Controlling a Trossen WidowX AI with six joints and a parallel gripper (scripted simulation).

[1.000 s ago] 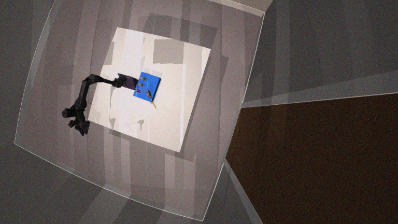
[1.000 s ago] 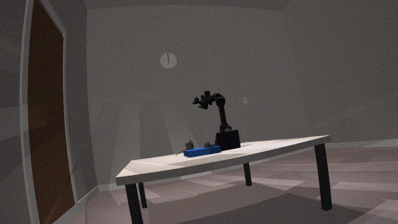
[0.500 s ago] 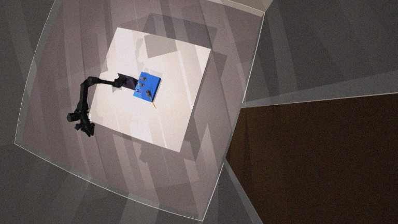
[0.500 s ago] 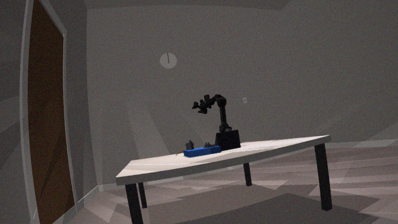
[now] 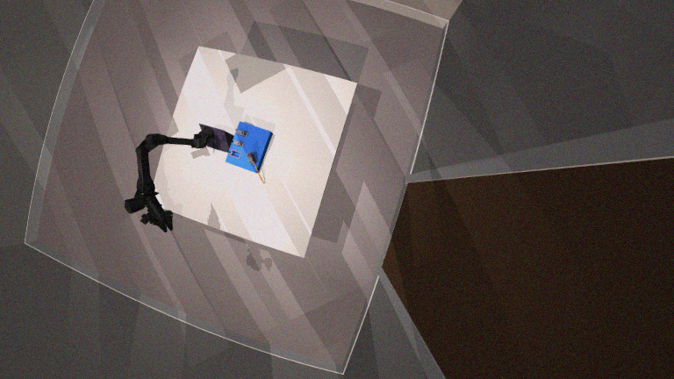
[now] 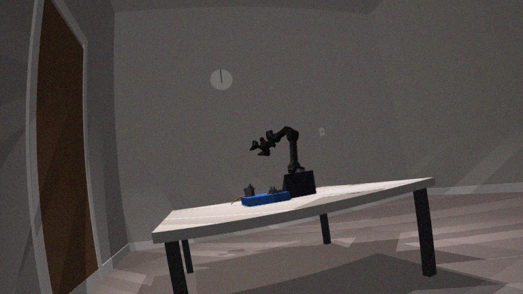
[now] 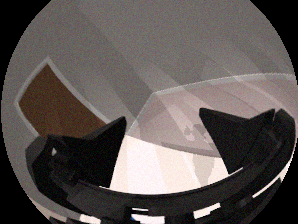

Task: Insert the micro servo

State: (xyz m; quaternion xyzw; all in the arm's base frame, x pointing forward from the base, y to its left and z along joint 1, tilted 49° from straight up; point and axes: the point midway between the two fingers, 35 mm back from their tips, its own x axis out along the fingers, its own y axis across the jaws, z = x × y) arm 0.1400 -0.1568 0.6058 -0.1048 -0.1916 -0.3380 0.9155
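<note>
My gripper tip is 590 mm to the right of the blue deck, 350 mm above it and 110 mm short of it.
</note>
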